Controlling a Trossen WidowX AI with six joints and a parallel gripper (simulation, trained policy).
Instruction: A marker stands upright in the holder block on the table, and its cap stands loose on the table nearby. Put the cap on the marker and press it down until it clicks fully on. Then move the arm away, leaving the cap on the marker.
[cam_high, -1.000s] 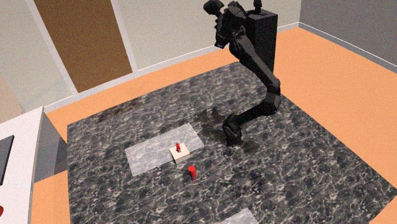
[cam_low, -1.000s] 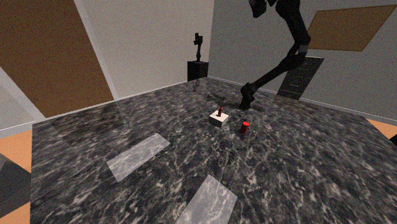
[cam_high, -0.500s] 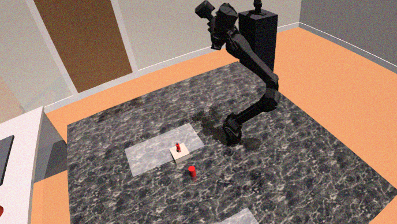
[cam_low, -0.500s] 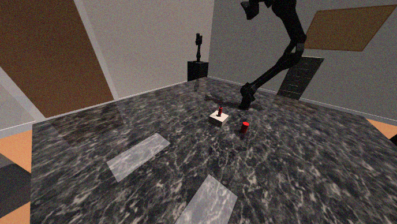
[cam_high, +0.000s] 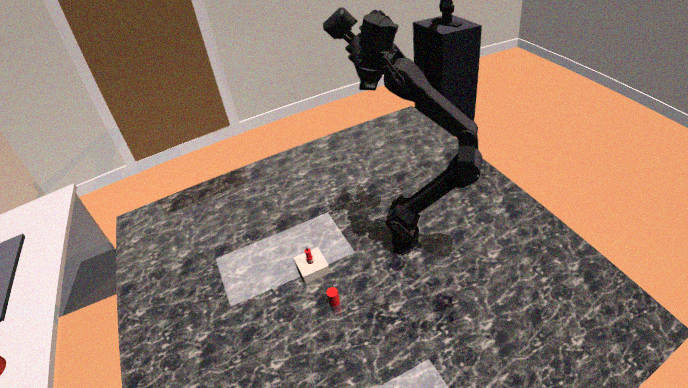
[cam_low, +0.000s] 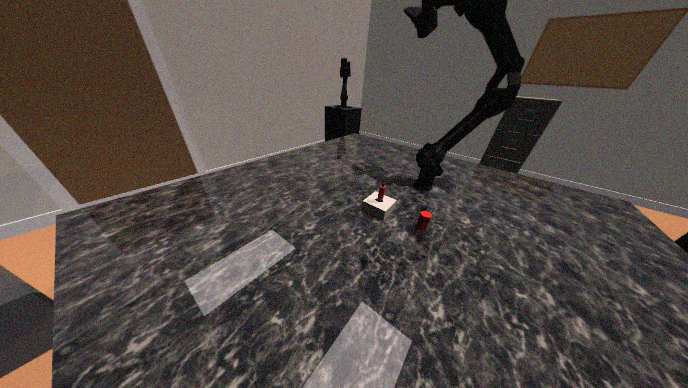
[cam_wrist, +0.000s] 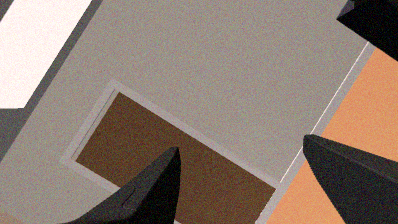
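Now: the red cap 270 mm ahead of my gripper tip, 300 mm to the left of it and 530 mm below it. Round my gripper tip: pale holder block (280 mm ahead, 170 mm to the left, 540 mm below); then red marker (280 mm ahead, 170 mm to the left, 480 mm below).
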